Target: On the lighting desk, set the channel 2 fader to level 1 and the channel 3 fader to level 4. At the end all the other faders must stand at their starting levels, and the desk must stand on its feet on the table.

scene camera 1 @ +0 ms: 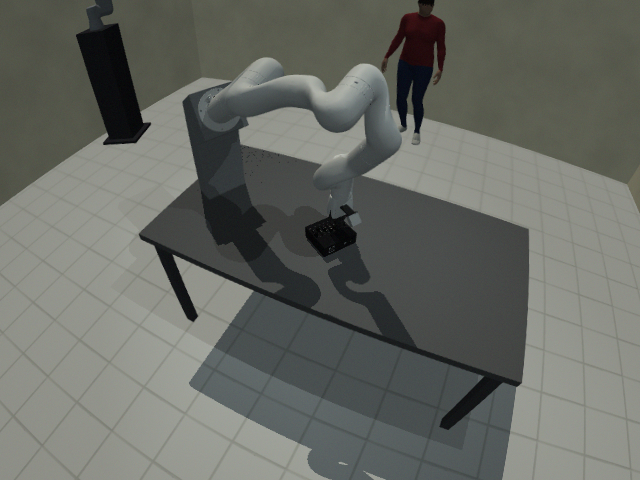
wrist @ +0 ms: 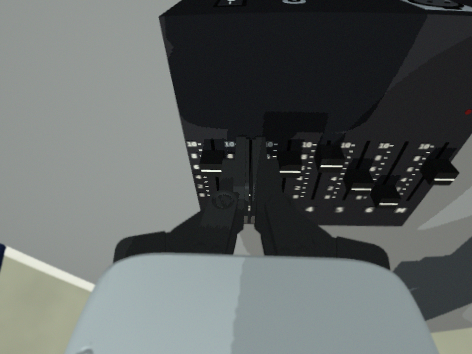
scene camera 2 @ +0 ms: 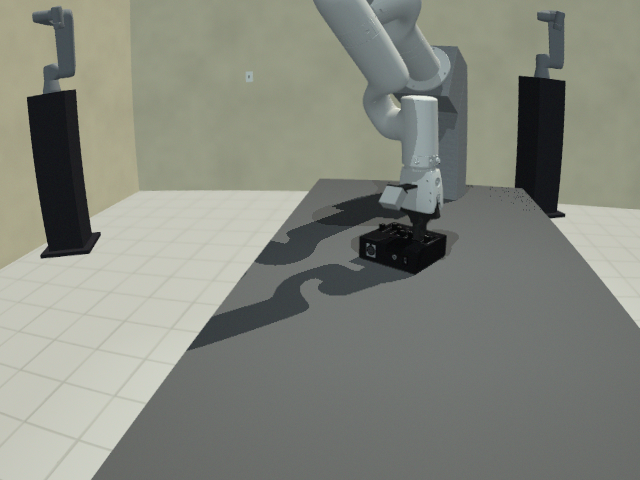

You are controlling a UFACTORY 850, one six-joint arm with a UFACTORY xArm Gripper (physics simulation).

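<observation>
The black lighting desk (scene camera 1: pixel 330 242) (scene camera 2: pixel 382 248) (wrist: pixel 280 65) stands upright on the table (scene camera 1: pixel 439 258) (scene camera 2: pixel 361 372). My gripper (scene camera 1: pixel 331 219) (scene camera 2: pixel 419 235) (wrist: pixel 249 156) is shut and empty, its fingertips low over the fader panel at the channel 2 column. The fingers hide the channel 2 fader in the wrist view, so its level cannot be read. The channel 3 fader (wrist: pixel 290 164) is right of the fingers there, in the upper half of its scale, apparently above level 4. The channel 1 fader (wrist: pixel 212 162) is left of the fingers.
In the wrist view, the channel 4 fader (wrist: pixel 331 157) is high, the channel 5 fader (wrist: pixel 360 180) lower, the channel 6 fader (wrist: pixel 386 196) near the bottom, and the M fader (wrist: pixel 441 173) at far right. A person (scene camera 1: pixel 422 46) stands behind the table.
</observation>
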